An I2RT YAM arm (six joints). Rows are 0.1 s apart.
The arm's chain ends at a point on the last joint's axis. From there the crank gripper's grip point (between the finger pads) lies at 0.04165 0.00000 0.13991 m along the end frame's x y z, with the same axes.
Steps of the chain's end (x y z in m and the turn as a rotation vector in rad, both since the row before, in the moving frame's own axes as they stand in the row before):
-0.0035, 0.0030, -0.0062, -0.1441, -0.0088, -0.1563
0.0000, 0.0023, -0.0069, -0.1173, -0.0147, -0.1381
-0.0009, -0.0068, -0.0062, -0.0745, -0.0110, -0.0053
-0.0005, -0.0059, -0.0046, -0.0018, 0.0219, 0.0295
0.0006, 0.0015, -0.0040, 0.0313, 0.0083, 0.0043
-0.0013, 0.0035, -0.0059, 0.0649, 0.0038, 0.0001
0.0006, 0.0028, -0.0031, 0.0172, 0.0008, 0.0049
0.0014, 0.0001, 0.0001, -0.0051, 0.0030, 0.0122
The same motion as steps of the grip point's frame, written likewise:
-0.0037, 0.0167, -0.0068, -0.1441, -0.0088, -0.1563
-0.0013, 0.0131, -0.0069, -0.1173, -0.0147, -0.1381
-0.0024, 0.0034, -0.0061, -0.0745, -0.0110, -0.0053
0.0025, -0.0044, -0.0055, -0.0018, 0.0219, 0.0295
0.0018, -0.0027, -0.0044, 0.0313, 0.0083, 0.0043
-0.0008, -0.0056, -0.0064, 0.0649, 0.0038, 0.0001
0.0007, 0.0006, -0.0032, 0.0172, 0.0008, 0.0049
0.0018, 0.0013, 0.0000, -0.0051, 0.0030, 0.0122

